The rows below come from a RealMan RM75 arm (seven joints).
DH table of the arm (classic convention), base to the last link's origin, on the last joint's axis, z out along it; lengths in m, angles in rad. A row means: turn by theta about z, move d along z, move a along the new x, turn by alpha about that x. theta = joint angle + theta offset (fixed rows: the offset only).
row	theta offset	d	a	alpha
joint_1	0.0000	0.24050	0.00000	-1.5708
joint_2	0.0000	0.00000	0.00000	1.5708
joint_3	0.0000	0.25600	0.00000	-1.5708
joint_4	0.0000	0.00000	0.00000	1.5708
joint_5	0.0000	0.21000	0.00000	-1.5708
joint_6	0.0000	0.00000	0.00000	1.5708
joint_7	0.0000	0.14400	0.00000	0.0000
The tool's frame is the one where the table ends.
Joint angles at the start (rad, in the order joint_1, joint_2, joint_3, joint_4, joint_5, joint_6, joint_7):
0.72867 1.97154 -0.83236 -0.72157 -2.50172 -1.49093 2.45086
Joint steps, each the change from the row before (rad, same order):
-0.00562 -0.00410 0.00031 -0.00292 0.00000 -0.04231 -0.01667
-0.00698 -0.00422 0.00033 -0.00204 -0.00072 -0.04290 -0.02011
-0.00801 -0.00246 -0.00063 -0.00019 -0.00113 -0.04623 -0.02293
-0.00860 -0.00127 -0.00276 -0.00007 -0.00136 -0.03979 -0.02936
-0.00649 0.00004 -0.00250 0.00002 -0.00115 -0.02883 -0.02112
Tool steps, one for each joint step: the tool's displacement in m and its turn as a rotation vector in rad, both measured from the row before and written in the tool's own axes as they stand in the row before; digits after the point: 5 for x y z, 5 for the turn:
0.00585 0.00133 -0.00207 -0.02171 0.02999 -0.01268
0.00667 0.00110 -0.00194 -0.02252 0.03115 -0.01415
0.00795 0.00185 -0.00083 -0.02773 0.03581 -0.01528
0.00765 0.00168 -0.00006 -0.02490 0.03264 -0.02200
0.00566 0.00159 0.00047 -0.01951 0.02393 -0.01569

